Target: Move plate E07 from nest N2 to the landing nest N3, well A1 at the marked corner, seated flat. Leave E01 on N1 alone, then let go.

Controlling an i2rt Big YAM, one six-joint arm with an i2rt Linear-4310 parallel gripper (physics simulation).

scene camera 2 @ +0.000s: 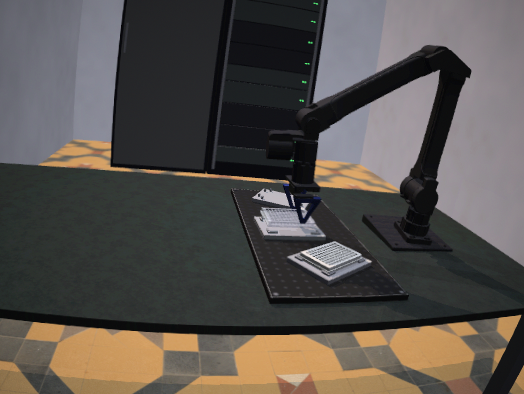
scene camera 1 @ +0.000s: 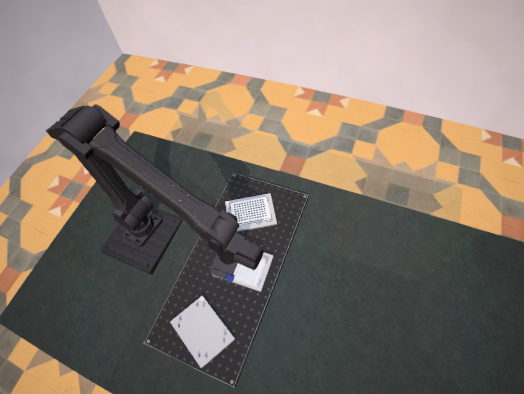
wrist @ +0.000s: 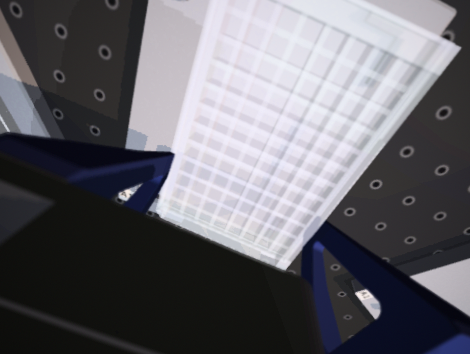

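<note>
Plate E07 (scene camera 1: 255, 273) (scene camera 2: 282, 215) (wrist: 288, 133) is a clear well plate over nest N2 (scene camera 2: 292, 232) (wrist: 158, 76), in the middle of the black breadboard (scene camera 1: 292, 212) (scene camera 2: 279, 275). My gripper (scene camera 2: 303, 208) (wrist: 243, 195) points straight down, and its blue fingers are shut on the plate's long sides near one end. I cannot tell whether the plate rests on the nest or hangs just above it. Landing nest N3 (scene camera 1: 202, 331) (scene camera 2: 270, 195) is a bare white plate holder at the board's end beyond N2. Plate E01 (scene camera 1: 250, 210) (scene camera 2: 330, 256) sits on N1 at the other end.
An A1 label (wrist: 364, 293) shows by my right finger in the wrist view. The arm's base (scene camera 1: 141, 241) (scene camera 2: 407, 237) stands beside the breadboard. A dark server rack (scene camera 2: 211, 80) stands behind the table.
</note>
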